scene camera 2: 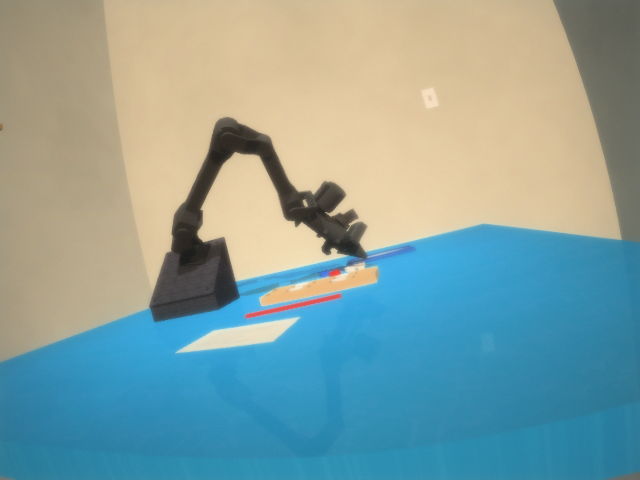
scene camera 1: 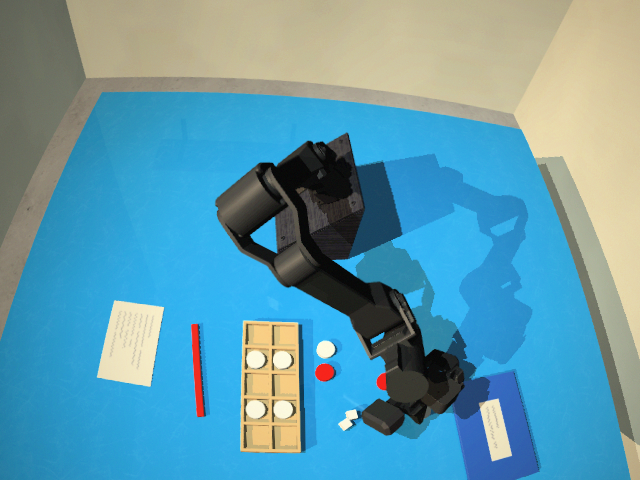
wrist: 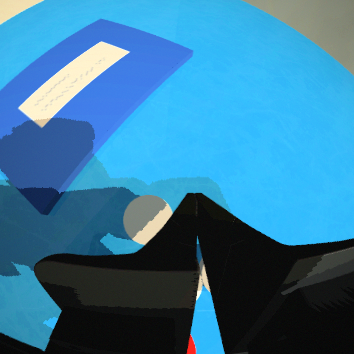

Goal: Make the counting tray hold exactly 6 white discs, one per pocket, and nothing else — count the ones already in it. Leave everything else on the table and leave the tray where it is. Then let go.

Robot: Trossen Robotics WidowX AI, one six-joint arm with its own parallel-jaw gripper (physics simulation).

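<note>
The tan counting tray has two columns of pockets. White discs fill both pockets of its second row and both of its fourth row in scene camera 1; its other pockets look empty. A loose white disc lies right of the tray, beside a red disc. My gripper is shut with nothing between its fingertips, right of the tray. In the wrist view a white disc lies just left of the fingertips, and pale discs show partly through the gap behind them.
Another red disc is partly under the arm. Two small white cubes lie between tray and gripper. A blue book lies far right. A red stick and a paper sheet lie left of the tray.
</note>
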